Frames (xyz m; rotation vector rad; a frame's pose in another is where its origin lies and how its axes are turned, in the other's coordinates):
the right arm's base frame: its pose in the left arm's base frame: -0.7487 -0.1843 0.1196 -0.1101 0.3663 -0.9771
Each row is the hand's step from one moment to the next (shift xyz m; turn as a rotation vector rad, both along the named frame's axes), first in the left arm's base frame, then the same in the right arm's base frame.
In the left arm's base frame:
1: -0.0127 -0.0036 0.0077 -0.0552 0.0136 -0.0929
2: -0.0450 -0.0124 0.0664 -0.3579 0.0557 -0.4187
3: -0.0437 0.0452 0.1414 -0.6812 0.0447 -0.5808
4: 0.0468 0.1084 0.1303 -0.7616 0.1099 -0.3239
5: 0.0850 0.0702 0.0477 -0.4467 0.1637 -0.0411
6: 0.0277 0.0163 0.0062 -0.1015 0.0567 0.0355
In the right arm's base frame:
1: -0.0054 -0.0140 0.0030 -0.0155 -0.0123 -0.1071
2: -0.0293 -0.0593 0.0470 -0.1201 -0.1448 -0.5207
3: -0.0952 -0.0451 0.1133 -0.2327 -0.3649 -0.7849
4: -0.0990 0.0644 0.1303 -0.3922 -0.4572 -0.5781
5: -0.0273 0.0942 0.0694 -0.3498 -0.2505 -0.2073
6: -0.0011 0.0294 0.0144 -0.1070 -0.0574 -0.0067

